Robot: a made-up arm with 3 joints.
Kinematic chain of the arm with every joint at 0, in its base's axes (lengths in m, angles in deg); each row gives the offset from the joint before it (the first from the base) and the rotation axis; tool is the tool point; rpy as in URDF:
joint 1: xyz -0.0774 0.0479 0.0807 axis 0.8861 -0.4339 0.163
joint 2: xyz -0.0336 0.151 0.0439 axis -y
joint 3: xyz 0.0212 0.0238 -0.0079 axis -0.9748 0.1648 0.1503
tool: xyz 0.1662 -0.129 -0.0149 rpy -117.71 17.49 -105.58
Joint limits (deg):
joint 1: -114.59..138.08
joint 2: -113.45..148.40
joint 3: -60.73..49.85
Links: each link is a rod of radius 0.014 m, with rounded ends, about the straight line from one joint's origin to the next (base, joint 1, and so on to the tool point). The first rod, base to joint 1, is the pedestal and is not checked.
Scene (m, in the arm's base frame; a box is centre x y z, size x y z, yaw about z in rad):
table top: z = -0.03
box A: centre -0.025 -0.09 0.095 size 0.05 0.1 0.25 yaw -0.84
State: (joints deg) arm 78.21 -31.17 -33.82
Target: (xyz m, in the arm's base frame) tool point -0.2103 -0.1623 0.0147
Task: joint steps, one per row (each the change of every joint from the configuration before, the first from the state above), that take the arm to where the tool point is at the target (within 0.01 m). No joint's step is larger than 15 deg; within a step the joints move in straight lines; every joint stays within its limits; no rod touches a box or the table.
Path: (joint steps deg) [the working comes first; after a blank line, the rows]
Joints at the target: 111.62 88.55 31.12
Straight joint move there: touches box A.

1: -13.55 12.91 7.66
2: -13.55 12.92 7.65
3: -13.55 12.91 7.66
4: -13.56 12.92 7.65
5: -13.55 12.91 7.66
6: 12.89 4.66 5.05
7: 12.89 4.65 5.05
8: 12.89 4.65 5.05
9: 12.88 4.65 5.06
10: 12.89 4.66 5.05
11: 12.24 10.63 0.47
12: 12.25 10.62 0.46
13: 12.24 10.63 0.47

